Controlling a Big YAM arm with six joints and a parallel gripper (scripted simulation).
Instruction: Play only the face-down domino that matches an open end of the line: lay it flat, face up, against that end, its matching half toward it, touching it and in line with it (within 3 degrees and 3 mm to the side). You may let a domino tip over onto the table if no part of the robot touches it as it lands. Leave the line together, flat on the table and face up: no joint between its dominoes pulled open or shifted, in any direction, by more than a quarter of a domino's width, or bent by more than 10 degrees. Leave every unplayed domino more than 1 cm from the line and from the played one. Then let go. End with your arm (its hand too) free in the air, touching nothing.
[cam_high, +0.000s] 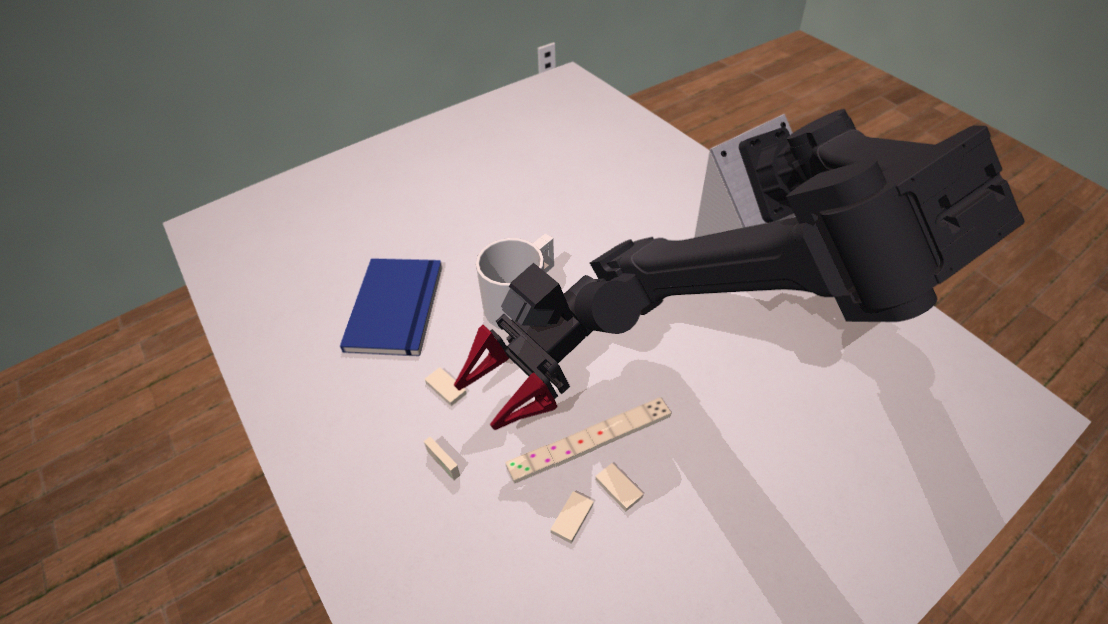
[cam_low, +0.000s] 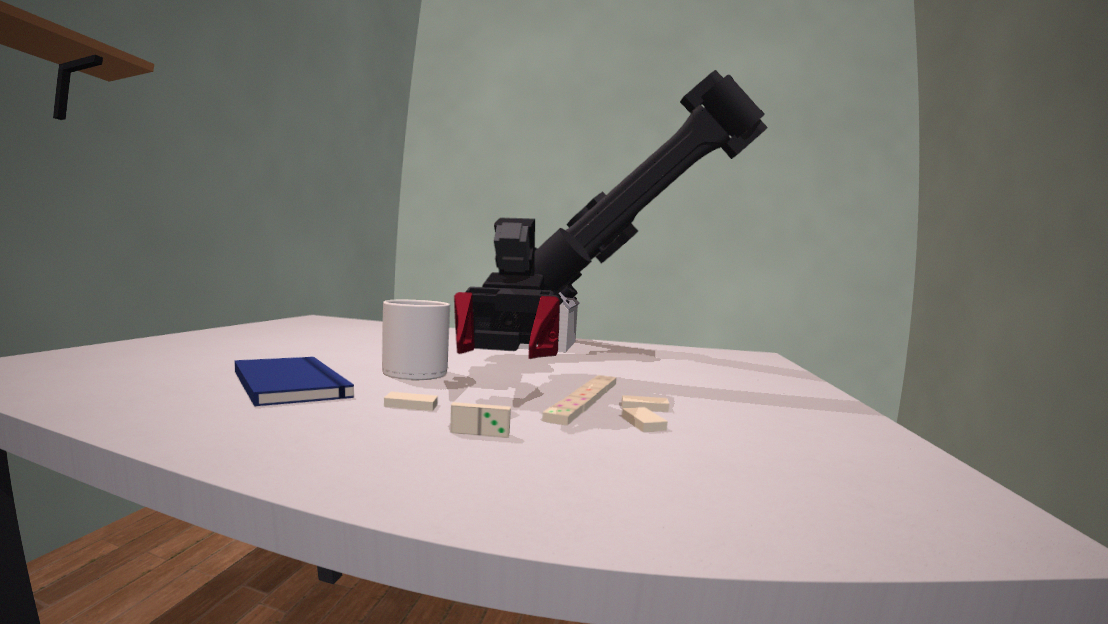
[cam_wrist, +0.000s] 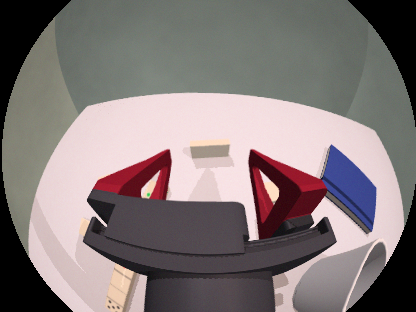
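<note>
Now: the domino 6 cm below my hand, 6 cm ahead of it and 1 cm to the left of it. Also, from my hand: white mug: 16 cm to the right, 14 cm behind, 3 cm below; then blue notebook: 26 cm to the right, 6 cm below, 2 cm ahead.
</note>
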